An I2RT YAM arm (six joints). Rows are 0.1 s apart.
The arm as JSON. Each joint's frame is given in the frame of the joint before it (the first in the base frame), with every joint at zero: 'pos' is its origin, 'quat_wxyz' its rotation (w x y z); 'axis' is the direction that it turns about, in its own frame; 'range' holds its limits. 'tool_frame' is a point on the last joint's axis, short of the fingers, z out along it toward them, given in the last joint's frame.
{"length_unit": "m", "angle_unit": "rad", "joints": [
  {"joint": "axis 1", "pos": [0.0, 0.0, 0.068], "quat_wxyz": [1.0, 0.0, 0.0, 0.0], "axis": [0.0, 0.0, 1.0], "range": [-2.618, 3.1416]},
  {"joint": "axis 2", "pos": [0.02, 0.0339, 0.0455], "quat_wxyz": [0.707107, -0.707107, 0.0, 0.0], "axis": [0.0, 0.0, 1.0], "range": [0.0, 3.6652]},
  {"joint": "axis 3", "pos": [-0.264, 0.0, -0.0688], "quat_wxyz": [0.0, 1.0, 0.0, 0.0], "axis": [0.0, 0.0, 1.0], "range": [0.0, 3.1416]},
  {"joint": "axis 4", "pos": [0.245, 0.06, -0.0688], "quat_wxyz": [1.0, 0.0, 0.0, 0.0], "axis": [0.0, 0.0, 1.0], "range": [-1.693, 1.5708]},
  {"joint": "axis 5", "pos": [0.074, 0.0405, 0.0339], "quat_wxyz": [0.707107, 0.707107, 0.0, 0.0], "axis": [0.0, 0.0, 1.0], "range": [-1.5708, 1.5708]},
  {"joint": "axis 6", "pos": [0.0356, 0.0, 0.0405], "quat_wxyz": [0.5, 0.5, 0.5, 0.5], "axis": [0.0, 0.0, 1.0], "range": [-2.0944, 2.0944]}
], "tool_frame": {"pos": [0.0, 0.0, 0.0], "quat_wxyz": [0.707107, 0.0, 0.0, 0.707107]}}
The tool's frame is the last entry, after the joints.
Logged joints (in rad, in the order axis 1, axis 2, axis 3, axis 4, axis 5, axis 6), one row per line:
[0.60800, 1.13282, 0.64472, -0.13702, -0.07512, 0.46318]
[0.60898, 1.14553, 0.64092, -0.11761, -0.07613, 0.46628]
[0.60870, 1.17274, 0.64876, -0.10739, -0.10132, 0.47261]
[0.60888, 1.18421, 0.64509, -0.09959, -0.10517, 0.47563]
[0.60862, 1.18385, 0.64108, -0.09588, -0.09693, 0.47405]
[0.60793, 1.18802, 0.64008, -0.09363, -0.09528, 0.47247]
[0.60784, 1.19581, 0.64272, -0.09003, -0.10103, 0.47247]
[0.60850, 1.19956, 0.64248, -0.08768, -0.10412, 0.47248]
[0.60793, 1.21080, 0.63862, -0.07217, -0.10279, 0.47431]
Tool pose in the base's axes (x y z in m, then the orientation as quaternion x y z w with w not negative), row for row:
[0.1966, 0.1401, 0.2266, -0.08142, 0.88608, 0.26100, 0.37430]
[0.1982, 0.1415, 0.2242, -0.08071, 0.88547, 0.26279, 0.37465]
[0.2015, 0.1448, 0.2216, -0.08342, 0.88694, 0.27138, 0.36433]
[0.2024, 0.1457, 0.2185, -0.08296, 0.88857, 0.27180, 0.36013]
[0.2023, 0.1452, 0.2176, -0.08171, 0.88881, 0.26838, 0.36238]
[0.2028, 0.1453, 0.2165, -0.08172, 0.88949, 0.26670, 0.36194]
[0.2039, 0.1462, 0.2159, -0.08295, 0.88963, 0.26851, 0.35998]
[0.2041, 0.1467, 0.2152, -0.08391, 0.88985, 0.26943, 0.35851]
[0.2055, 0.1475, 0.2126, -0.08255, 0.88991, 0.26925, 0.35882]
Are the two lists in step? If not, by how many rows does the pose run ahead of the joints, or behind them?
They are in step.
